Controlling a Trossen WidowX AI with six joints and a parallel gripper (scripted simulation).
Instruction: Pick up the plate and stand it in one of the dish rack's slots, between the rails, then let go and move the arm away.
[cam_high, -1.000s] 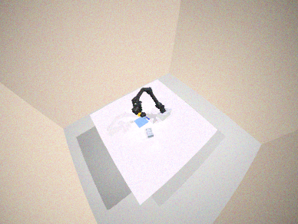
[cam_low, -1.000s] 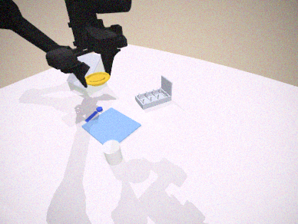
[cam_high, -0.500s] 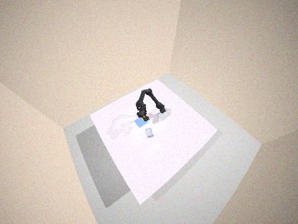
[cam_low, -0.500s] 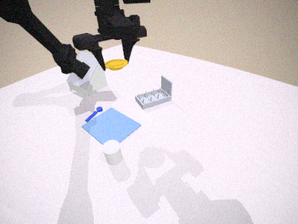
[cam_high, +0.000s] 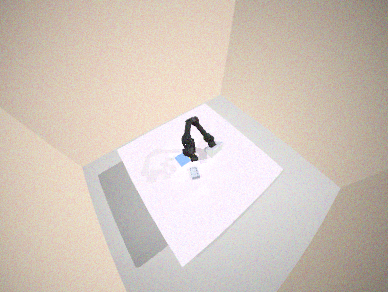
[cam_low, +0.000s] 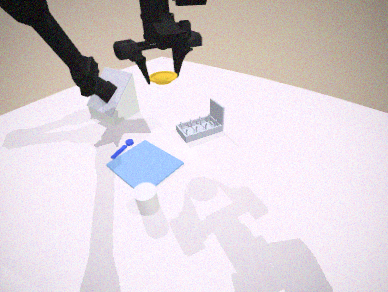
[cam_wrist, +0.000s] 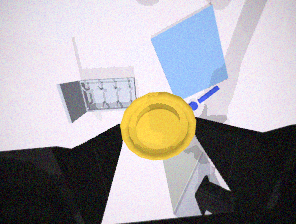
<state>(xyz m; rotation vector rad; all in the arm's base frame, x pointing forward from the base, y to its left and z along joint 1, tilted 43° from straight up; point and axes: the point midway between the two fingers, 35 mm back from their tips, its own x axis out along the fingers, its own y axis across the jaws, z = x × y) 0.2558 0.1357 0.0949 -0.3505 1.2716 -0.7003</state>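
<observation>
Right now the grey dish rack is 15 cm below my gripper tip, 9 cm to the left of it and 3 cm ahead of it. Round my gripper tip: blue mat 17 cm below, 11 cm to the right, 3 cm ahead; white round cup 18 cm to the right, 15 cm below, 14 cm ahead; yellow plate 1 cm above.
</observation>
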